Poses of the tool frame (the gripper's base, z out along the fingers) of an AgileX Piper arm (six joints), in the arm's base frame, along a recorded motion.
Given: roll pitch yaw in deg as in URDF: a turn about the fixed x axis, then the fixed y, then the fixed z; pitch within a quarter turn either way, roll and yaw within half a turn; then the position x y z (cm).
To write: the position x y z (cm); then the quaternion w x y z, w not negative. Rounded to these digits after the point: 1 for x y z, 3 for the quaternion.
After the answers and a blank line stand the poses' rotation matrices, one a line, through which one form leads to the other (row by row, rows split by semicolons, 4 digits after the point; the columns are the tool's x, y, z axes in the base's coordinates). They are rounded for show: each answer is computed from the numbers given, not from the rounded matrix.
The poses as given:
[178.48 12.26 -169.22 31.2 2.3 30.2]
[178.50 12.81 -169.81 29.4 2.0 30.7]
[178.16 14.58 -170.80 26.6 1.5 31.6]
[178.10 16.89 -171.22 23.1 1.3 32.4]
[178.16 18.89 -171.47 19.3 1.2 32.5]
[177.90 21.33 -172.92 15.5 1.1 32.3]
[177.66 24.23 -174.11 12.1 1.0 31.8]
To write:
[31.2 2.3 30.2 0.105 -0.095 0.990 0.023]
[29.4 2.0 30.7 0.110 -0.090 0.990 0.023]
[26.6 1.5 31.6 0.125 -0.082 0.988 0.026]
[23.1 1.3 32.4 0.145 -0.078 0.986 0.028]
[19.3 1.2 32.5 0.162 -0.076 0.983 0.028]
[15.5 1.1 32.3 0.184 -0.064 0.980 0.029]
[12.1 1.0 31.8 0.209 -0.055 0.976 0.031]

-0.9599 -0.1925 0.2036; -0.1828 0.9810 0.0658; -0.2123 0.0259 -0.9769
-0.9597 -0.1826 0.2135; -0.1725 0.9829 0.0650; -0.2217 0.0255 -0.9748
-0.9553 -0.1678 0.2432; -0.1547 0.9853 0.0719; -0.2517 0.0311 -0.9673
-0.9457 -0.1621 0.2819; -0.1461 0.9863 0.0771; -0.2905 0.0317 -0.9563
-0.9357 -0.1585 0.3152; -0.1403 0.9869 0.0797; -0.3238 0.0304 -0.9457
-0.9244 -0.1364 0.3562; -0.1148 0.9901 0.0812; -0.3637 0.0341 -0.9309
-0.9071 -0.1192 0.4037; -0.0936 0.9922 0.0827; -0.4104 0.0372 -0.9111

